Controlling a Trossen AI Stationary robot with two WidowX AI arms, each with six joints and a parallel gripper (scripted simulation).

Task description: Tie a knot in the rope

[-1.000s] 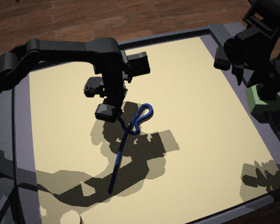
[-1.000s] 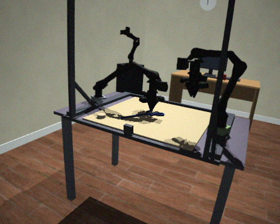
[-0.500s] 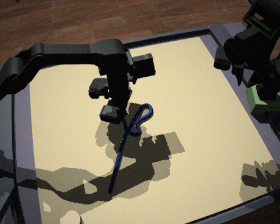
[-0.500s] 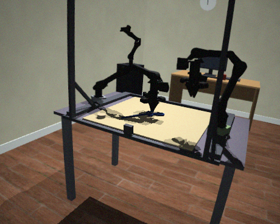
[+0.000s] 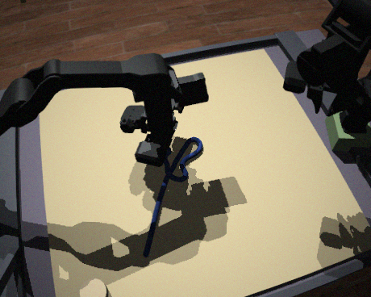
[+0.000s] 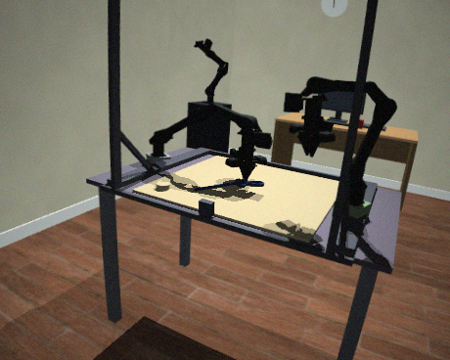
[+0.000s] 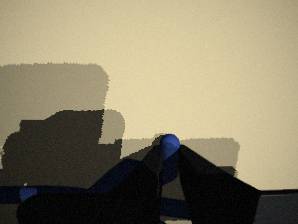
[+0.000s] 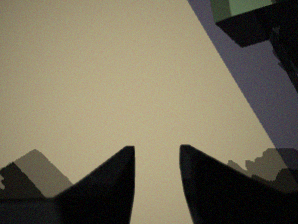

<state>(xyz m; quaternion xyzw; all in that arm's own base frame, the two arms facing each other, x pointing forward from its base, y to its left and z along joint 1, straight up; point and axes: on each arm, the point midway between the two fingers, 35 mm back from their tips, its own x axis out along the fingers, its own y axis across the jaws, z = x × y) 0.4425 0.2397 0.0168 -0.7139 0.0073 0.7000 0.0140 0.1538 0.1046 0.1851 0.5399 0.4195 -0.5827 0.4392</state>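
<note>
The tan mat is 50 mm behind my left hand, 50 mm to the right of it and 40 mm below it.
</note>
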